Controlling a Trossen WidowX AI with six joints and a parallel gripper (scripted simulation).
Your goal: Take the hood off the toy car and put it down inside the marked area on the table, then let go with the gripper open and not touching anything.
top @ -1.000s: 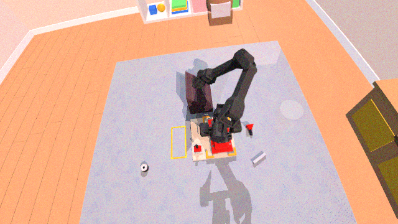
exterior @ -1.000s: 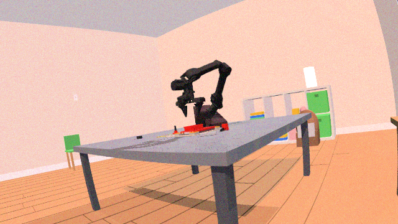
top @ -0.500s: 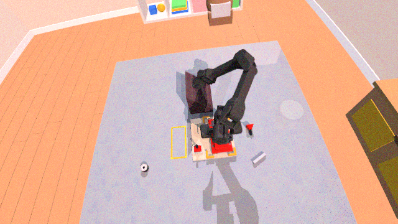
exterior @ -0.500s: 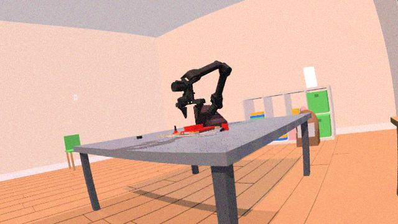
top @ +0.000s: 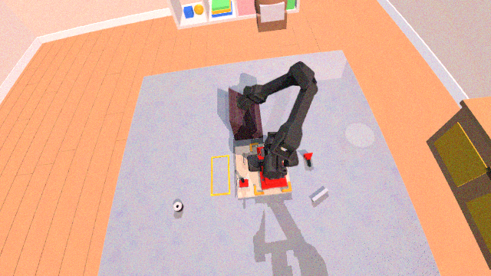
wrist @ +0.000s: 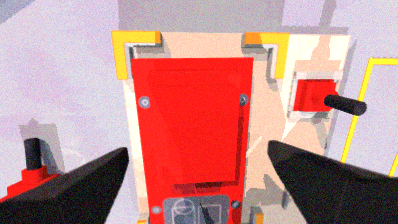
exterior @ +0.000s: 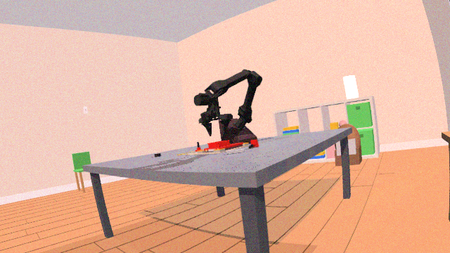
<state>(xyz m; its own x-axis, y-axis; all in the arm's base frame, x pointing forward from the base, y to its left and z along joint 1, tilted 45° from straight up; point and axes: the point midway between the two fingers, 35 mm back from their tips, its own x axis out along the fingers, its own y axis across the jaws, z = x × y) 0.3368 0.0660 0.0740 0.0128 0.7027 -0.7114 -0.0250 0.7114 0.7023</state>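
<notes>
Right now the hood is 4 cm below my gripper tip. The rest, counted from my gripper tip: small wheel: 10 cm ahead, 42 cm to the right, 7 cm below.
</notes>
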